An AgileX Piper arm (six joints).
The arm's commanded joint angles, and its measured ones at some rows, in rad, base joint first. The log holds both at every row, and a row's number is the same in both.
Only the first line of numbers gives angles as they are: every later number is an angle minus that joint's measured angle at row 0.
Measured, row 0:
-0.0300 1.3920 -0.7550 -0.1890 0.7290 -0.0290
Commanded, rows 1 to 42:
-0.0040 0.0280 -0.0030 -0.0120 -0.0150 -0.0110
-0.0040 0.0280 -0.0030 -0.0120 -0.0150 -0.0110
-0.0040 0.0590 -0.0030 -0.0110 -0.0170 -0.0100
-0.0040 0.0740 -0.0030 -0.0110 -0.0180 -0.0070
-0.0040 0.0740 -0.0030 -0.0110 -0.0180 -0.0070
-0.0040 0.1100 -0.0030 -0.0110 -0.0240 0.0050
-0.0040 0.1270 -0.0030 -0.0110 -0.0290 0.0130
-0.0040 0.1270 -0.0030 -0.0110 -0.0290 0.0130
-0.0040 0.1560 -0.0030 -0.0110 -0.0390 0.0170
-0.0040 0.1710 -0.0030 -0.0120 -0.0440 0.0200
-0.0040 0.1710 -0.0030 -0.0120 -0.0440 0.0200
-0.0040 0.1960 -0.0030 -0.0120 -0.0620 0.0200
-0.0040 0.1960 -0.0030 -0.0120 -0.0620 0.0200
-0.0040 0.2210 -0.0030 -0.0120 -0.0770 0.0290
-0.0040 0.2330 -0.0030 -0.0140 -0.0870 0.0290
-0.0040 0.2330 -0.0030 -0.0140 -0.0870 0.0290
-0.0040 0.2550 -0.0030 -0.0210 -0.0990 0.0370
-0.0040 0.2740 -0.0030 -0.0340 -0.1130 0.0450
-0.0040 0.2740 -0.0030 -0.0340 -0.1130 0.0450
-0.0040 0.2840 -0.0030 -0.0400 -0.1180 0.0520
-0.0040 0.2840 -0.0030 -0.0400 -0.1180 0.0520
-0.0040 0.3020 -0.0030 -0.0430 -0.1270 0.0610
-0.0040 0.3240 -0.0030 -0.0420 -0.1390 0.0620
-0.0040 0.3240 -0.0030 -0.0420 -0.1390 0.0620
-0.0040 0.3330 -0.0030 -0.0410 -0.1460 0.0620
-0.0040 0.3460 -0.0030 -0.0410 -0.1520 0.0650
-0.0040 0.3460 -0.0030 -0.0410 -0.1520 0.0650
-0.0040 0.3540 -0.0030 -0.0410 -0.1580 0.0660
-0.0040 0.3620 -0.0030 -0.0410 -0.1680 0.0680
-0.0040 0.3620 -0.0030 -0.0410 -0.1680 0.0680
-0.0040 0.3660 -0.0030 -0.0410 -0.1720 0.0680
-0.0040 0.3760 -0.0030 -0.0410 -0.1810 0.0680
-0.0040 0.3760 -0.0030 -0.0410 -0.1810 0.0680
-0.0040 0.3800 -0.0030 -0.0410 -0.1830 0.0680
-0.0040 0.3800 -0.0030 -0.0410 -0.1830 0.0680
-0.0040 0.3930 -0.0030 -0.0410 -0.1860 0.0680
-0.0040 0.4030 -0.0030 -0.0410 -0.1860 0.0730
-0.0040 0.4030 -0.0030 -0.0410 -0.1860 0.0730
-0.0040 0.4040 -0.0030 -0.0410 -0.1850 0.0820
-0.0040 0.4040 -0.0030 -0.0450 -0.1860 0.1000
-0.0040 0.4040 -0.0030 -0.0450 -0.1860 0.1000
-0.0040 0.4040 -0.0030 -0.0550 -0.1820 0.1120
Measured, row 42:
0.0000 0.3870 -0.0060 -0.0330 -0.1790 0.0770
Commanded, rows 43 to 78:
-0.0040 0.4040 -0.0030 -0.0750 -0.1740 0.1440
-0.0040 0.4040 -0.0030 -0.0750 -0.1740 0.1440
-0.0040 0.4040 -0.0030 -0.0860 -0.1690 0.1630
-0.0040 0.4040 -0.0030 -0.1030 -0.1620 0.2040
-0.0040 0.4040 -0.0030 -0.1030 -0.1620 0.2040
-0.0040 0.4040 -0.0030 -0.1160 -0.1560 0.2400
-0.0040 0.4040 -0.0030 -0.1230 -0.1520 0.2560
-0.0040 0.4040 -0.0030 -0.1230 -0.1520 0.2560
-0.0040 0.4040 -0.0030 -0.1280 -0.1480 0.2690
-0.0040 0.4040 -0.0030 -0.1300 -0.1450 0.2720
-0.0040 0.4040 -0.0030 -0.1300 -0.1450 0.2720
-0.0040 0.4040 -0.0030 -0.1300 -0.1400 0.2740
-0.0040 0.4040 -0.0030 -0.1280 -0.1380 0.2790
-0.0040 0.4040 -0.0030 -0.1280 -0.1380 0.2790
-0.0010 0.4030 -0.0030 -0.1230 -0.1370 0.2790
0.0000 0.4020 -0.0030 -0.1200 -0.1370 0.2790
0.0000 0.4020 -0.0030 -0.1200 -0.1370 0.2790
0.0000 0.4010 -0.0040 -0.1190 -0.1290 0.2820
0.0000 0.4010 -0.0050 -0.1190 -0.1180 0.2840
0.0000 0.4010 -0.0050 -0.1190 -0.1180 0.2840
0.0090 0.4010 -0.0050 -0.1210 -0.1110 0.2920
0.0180 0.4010 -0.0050 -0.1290 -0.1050 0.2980
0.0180 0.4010 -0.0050 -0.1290 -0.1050 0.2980
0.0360 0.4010 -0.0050 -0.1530 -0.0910 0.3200
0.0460 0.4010 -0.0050 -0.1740 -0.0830 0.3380
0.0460 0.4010 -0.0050 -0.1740 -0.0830 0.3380
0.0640 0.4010 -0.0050 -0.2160 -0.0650 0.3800
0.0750 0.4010 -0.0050 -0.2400 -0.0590 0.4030
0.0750 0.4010 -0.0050 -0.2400 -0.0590 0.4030
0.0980 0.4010 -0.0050 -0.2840 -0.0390 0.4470
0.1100 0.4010 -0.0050 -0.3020 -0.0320 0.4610
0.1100 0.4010 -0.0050 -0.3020 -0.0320 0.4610
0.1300 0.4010 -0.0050 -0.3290 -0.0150 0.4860
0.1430 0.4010 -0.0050 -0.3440 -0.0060 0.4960
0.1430 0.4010 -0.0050 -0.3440 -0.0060 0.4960
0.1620 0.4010 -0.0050 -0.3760 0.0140 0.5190
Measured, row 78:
0.1390 0.3970 -0.0100 -0.3200 -0.0150 0.4820
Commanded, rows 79 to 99:
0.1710 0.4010 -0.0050 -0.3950 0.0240 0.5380
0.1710 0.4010 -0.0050 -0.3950 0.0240 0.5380
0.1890 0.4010 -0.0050 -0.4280 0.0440 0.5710
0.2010 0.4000 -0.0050 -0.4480 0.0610 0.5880
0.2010 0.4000 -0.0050 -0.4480 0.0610 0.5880
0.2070 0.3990 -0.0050 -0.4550 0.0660 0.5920
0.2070 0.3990 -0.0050 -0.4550 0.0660 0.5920
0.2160 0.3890 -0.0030 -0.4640 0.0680 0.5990
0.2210 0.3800 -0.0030 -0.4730 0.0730 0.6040
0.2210 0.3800 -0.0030 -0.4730 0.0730 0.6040
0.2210 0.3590 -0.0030 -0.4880 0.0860 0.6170
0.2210 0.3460 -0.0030 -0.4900 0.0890 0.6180
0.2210 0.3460 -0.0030 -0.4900 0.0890 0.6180
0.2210 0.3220 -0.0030 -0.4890 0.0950 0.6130
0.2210 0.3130 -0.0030 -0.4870 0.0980 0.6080
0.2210 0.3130 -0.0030 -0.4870 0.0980 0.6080
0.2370 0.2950 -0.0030 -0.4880 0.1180 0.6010
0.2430 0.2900 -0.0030 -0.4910 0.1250 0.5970
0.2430 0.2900 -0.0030 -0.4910 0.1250 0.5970
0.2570 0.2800 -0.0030 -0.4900 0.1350 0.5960
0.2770 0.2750 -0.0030 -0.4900 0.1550 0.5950
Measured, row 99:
0.2530 0.2940 -0.0070 -0.4420 0.0920 0.6020
